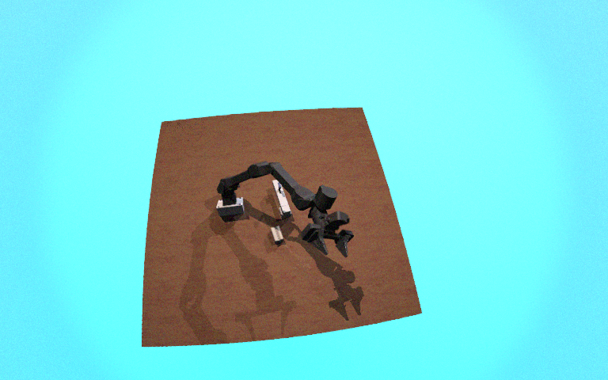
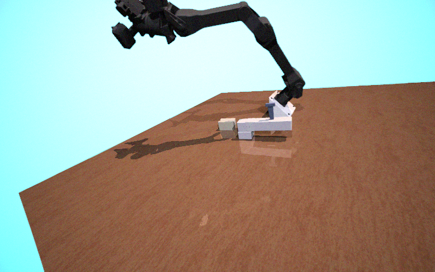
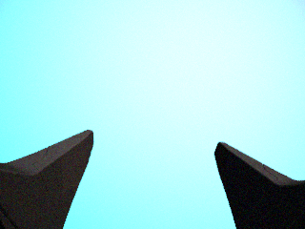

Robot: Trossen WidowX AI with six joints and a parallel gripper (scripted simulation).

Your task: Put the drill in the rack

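My gripper tip is 47 cm to the right of the small dark-blue key, 37 cm above it and 10 cm past it. The rest, counted from my gripper tip: drill (42 cm to the left, 41 cm below, 10 cm behind); small beige rack (45 cm below, 27 cm to the left, 15 cm behind); grey-white housing (44 cm to the left, 42 cm below, 10 cm behind).
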